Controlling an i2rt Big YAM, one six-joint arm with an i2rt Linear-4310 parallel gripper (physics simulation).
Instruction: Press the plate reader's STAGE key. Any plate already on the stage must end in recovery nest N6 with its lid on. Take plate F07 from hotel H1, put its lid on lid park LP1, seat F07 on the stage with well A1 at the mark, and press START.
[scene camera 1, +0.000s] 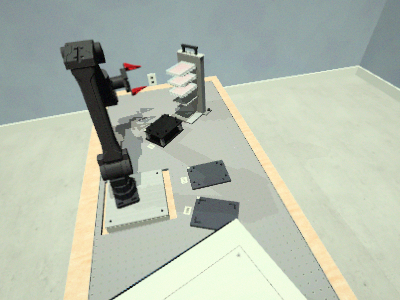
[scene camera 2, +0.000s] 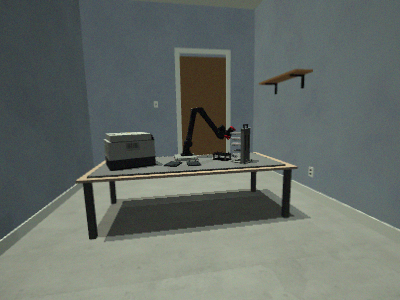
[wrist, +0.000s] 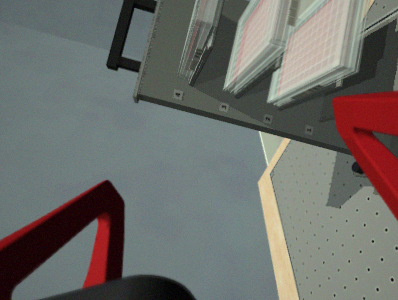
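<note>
My gripper is open and empty, its red fingers wide apart. It hangs high beside hotel H1, on the side where the plates stick out. The hotel holds three lidded pinkish plates: the top plate, the middle plate and the lower plate. No plate name is readable. The plate reader is a big pale box; its stage and keys do not show.
A raised black stand is near the hotel. Two flat dark nests, the nearer nest and the farther nest, lie between arm base and reader; their labels are too blurred to read. The hotel's black handle tops it.
</note>
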